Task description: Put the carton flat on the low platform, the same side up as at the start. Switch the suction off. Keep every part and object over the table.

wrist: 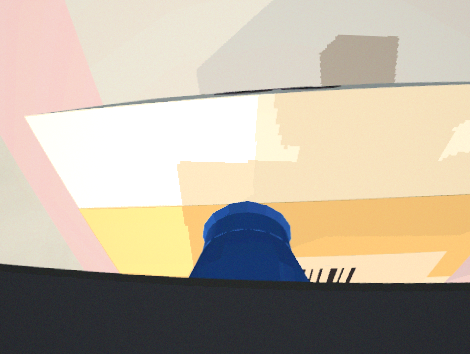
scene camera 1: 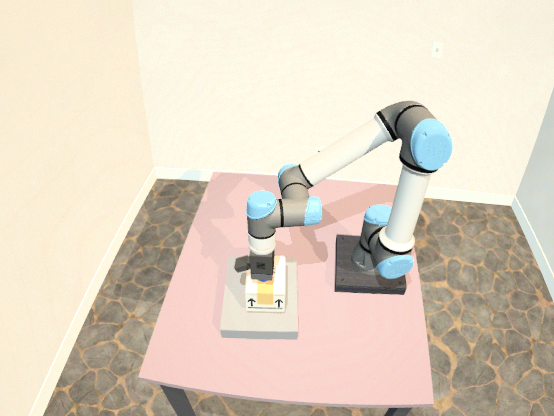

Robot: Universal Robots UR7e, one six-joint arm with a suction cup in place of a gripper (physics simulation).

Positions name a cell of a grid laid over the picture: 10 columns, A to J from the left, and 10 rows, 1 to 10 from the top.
Observation:
I see my suction cup (wrist: F7), a white carton (scene camera 1: E8) and a low grey platform (wrist: C2).
The white carton shows as well in the wrist view (wrist: H5).

